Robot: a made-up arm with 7 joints. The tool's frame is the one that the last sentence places.
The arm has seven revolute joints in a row. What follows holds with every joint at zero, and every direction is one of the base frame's. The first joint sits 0.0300 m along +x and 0.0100 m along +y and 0.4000 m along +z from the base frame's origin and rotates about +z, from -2.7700 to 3.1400 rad. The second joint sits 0.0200 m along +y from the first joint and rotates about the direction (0, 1, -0.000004), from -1.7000 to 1.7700 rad. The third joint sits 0.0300 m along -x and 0.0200 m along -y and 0.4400 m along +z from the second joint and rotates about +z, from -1.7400 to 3.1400 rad. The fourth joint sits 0.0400 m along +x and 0.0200 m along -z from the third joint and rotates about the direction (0, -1, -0.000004), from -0.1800 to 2.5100 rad. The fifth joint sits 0.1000 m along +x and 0.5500 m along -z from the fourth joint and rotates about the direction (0, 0.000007, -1), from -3.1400 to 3.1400 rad. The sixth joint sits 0.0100 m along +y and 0.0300 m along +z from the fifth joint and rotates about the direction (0, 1, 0.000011), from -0.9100 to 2.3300 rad. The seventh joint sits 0.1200 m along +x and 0.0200 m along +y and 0.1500 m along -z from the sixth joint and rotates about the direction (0, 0.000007, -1), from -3.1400 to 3.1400 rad. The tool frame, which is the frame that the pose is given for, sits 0.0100 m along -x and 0.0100 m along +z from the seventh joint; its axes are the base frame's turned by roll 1.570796, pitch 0.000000 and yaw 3.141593 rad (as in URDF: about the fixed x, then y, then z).
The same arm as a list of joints. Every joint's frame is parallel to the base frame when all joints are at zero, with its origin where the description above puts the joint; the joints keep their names.
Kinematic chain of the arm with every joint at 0, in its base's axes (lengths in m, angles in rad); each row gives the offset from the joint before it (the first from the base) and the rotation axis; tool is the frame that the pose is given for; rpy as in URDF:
joint 1: xyz 0.03 0.01 0.4 axis +z
joint 2: xyz 0 0.02 0 axis +y
joint 3: xyz -0.03 -0.02 0.44 axis +z
joint 4: xyz 0.04 0 -0.02 axis -y
joint 5: xyz 0.1 0 -0.55 axis -z
joint 6: xyz 0 0.01 0.03 axis +y
joint 7: xyz 0.12 0.02 -0.15 axis -z
tool: xyz -0.01 0 0.01 rpy 1.5708 0 -3.1416
Joint limits (rad, base to tool): -2.77..3.14 -1.7..1.77 -1.74..3.14 -0.18..2.51 -3.14..3.14 -0.91..2.33 -3.14..3.14

